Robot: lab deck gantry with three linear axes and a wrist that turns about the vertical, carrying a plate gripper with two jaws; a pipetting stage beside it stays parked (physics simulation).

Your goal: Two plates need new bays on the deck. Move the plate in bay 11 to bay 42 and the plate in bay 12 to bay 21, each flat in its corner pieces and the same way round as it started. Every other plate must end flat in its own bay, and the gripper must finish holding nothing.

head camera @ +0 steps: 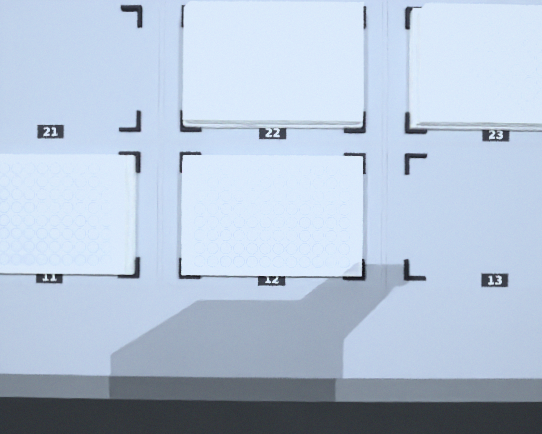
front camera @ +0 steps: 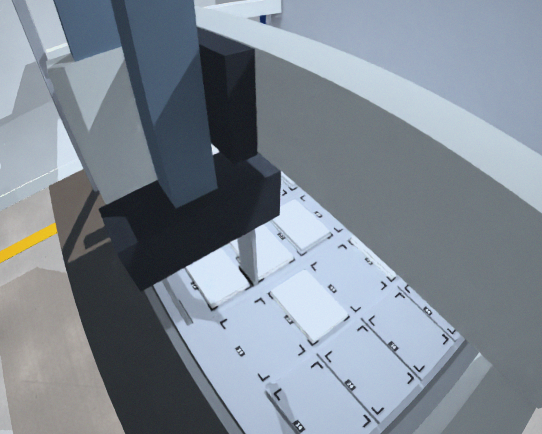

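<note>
My gripper is there for me to see, and so are a bay 13 and a bay 21.
</note>
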